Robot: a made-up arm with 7 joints.
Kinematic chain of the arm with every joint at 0, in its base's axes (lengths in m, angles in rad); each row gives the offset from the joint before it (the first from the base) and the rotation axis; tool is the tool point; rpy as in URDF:
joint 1: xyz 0 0 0.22 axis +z
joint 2: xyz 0 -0.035 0.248 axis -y
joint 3: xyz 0 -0.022 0.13 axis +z
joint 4: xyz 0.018 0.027 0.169 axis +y
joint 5: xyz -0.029 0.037 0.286 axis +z
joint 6: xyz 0 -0.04 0.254 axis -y
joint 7: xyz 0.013 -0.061 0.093 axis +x
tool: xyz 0 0 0 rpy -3.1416 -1.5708 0
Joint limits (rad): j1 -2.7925..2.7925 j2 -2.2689..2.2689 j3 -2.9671..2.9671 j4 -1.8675..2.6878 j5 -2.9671..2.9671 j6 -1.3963..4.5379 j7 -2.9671..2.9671
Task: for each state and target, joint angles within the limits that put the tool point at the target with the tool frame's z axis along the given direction. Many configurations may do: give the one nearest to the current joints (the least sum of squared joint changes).
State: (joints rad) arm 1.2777 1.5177 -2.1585 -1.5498 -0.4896 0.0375 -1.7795
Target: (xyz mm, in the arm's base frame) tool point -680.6 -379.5 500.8 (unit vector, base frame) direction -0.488 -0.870 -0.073
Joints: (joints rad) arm 1.1100 1.6502 -1.8097 -0.8579 -0.0081 0.7632 -1.7795
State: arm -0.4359 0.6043 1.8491 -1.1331 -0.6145 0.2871 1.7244
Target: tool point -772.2 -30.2 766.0 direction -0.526 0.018 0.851
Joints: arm -0.8307 0.8080 1.3888 -0.8988 -0.7238 0.8783 1.7244
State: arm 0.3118 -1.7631 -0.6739 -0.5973 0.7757 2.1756 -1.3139
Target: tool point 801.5 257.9 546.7 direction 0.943 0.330 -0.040
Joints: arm 0.2265 -1.6584 -0.9842 -0.2087 0.2335 1.4773 -1.3139
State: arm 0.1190 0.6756 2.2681 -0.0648 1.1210 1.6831 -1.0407
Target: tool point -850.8 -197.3 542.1 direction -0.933 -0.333 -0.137
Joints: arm 0.1839 1.5394 2.1256 -0.1184 1.2680 1.3327 -1.0407
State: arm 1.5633 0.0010 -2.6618 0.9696 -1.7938 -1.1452 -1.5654
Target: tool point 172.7 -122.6 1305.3 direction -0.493 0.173 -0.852
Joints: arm 1.7232 0.0086 -2.3947 0.5118 -1.6130 -1.3934 -1.5654
